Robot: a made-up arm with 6 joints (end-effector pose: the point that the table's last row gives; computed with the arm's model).
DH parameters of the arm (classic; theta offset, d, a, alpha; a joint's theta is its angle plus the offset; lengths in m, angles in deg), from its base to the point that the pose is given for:
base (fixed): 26.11 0 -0.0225 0
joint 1: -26.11 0.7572 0.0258 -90
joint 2: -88.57 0 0.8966 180
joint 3: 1.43 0.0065 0.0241 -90
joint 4: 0 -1.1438 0.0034 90
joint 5: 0 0.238 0.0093 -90
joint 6: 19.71 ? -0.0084 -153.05
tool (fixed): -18.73 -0.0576 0 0
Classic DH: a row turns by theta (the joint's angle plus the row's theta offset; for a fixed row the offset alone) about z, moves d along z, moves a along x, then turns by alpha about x.
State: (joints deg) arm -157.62 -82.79 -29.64 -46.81 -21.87 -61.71
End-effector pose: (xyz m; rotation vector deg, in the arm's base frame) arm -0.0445 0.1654 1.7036 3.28 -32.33 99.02
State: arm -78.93 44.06 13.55 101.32 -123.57 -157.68
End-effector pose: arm 0.3574 -1.7363 1.0061 10.39 -54.99 7.23
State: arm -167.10 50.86 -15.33 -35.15 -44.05 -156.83
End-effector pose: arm -1.1399 -0.0802 0.2207 -164.05 -70.42 -11.93
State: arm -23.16 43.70 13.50 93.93 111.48 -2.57
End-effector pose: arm 1.6283 -0.7015 1.0684 -11.42 144.91 103.87
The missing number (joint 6, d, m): -0.0521
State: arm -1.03 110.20 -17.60 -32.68 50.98 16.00
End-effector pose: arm 0.0583 -0.2483 -0.4018 -172.96 -46.61 -3.82
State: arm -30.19 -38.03 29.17 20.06 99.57 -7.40
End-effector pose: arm -0.3011 -0.1411 2.5710 -72.36 42.38 70.53
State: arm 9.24 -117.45 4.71 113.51 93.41 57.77
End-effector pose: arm -1.6014 -0.1699 1.1690 -53.59 -17.48 -39.39
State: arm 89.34 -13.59 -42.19 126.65 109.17 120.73
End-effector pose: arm -0.1312 0.9047 1.2827 -120.22 -48.49 99.11
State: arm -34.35 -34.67 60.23 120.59 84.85 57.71
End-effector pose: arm -0.6061 0.5453 2.5938 -51.84 30.11 -71.14
